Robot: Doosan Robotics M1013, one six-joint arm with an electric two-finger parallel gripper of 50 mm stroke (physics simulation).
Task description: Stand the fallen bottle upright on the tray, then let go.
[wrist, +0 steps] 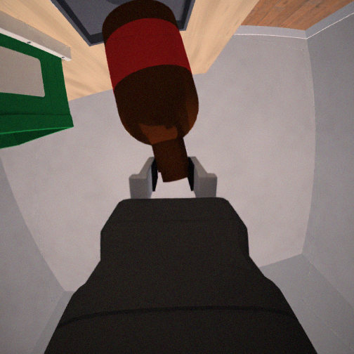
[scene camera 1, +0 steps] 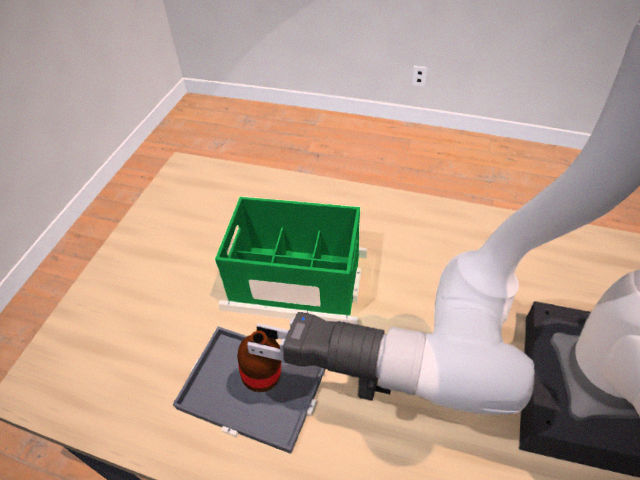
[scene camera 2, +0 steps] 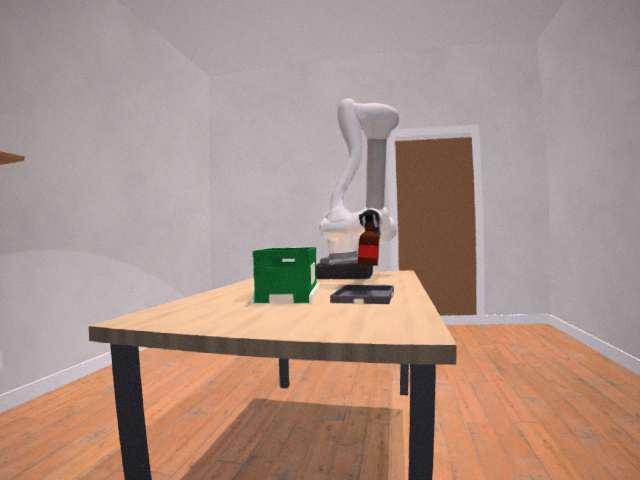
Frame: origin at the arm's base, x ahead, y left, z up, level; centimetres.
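Where they show: gripper, fingertip midpoint: [scene camera 1: 253, 337] [scene camera 2: 369, 224]; arm's base, origin of the base link: [scene camera 1: 606, 377] [scene camera 2: 344, 262].
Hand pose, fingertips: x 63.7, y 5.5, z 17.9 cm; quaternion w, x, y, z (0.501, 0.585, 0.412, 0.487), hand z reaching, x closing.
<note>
Things, the pixels of their centre, and the offset from my fingertips. Level surfaces: height alone.
- brown bottle with a red label, body centre: [scene camera 1: 259, 356] [scene camera 2: 368, 243] dx +0.0, dy -0.4, dz -6.8 cm
- dark grey tray, body centre: [scene camera 1: 251, 385] [scene camera 2: 364, 293] dx +4.5, dy -2.9, dz -24.3 cm
- green crate with dividers, body centre: [scene camera 1: 293, 258] [scene camera 2: 288, 272] dx -1.2, dy -30.2, dz -16.8 cm
- table, its level: dz -25.6 cm
The brown bottle with a red label [scene camera 1: 259, 364] [scene camera 2: 368, 249] [wrist: 150, 60] hangs close to upright, neck up, with a slight lean in the scene camera 2 view. My gripper [scene camera 1: 256, 338] [scene camera 2: 370, 222] [wrist: 172, 167] points sideways and is shut on the bottle's neck, one finger on each side. The dark grey tray [scene camera 1: 206, 392] [scene camera 2: 343, 298] [wrist: 92, 15] lies flat on the table. The bottle's base is in the air above the tray, with a visible gap between them in the scene camera 2 view.
A green crate with dividers [scene camera 1: 336, 297] [scene camera 2: 281, 281] [wrist: 55, 107] stands beside the tray, with white strips along its foot. Small white clips sit at the tray's edges. The black robot base [scene camera 1: 535, 413] [scene camera 2: 343, 270] is on the table [scene camera 1: 129, 289] [scene camera 2: 258, 328].
</note>
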